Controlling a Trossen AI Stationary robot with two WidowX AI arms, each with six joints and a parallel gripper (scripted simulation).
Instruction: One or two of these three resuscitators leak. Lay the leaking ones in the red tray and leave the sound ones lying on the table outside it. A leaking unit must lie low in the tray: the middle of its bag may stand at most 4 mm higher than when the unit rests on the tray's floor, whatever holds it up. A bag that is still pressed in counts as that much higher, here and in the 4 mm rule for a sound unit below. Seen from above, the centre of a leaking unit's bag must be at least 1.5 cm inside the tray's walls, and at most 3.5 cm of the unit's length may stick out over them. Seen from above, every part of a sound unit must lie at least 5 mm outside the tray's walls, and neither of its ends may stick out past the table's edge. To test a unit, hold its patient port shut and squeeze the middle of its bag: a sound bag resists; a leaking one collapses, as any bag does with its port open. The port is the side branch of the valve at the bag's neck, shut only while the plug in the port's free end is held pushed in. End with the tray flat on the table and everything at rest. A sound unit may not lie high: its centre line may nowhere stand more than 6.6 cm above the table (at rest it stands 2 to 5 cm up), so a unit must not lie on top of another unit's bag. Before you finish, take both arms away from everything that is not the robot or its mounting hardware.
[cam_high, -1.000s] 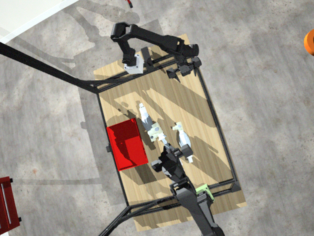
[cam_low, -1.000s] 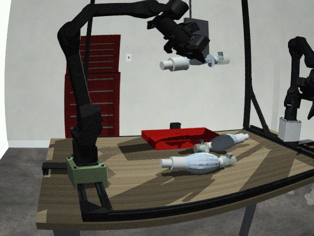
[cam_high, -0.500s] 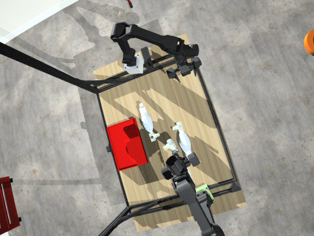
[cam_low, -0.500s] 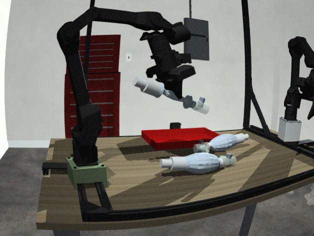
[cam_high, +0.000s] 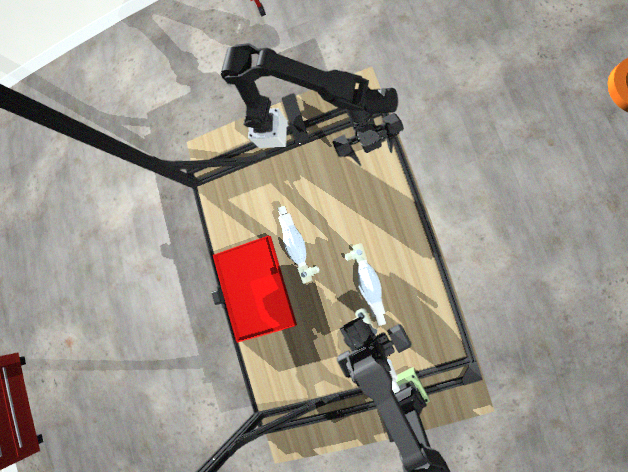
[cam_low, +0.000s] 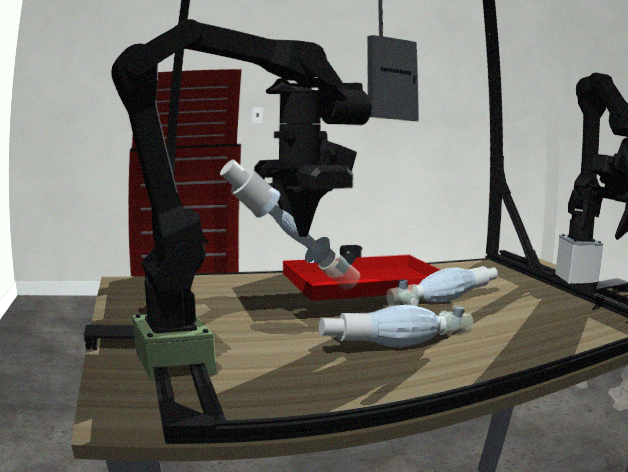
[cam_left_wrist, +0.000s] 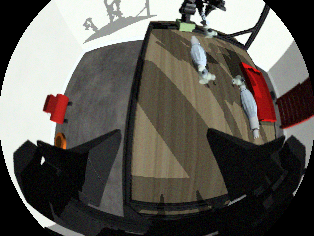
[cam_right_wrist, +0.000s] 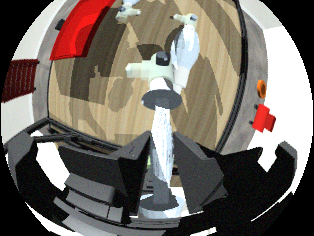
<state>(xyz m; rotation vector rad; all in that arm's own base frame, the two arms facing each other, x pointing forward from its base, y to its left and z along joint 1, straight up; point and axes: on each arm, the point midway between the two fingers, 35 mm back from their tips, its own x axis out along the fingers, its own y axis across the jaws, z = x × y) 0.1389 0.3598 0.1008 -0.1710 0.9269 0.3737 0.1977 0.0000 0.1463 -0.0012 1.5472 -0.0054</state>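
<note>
Right now my right hand is 300 mm past the red tray, 320 mm to the right of it and 200 mm above it.
</note>
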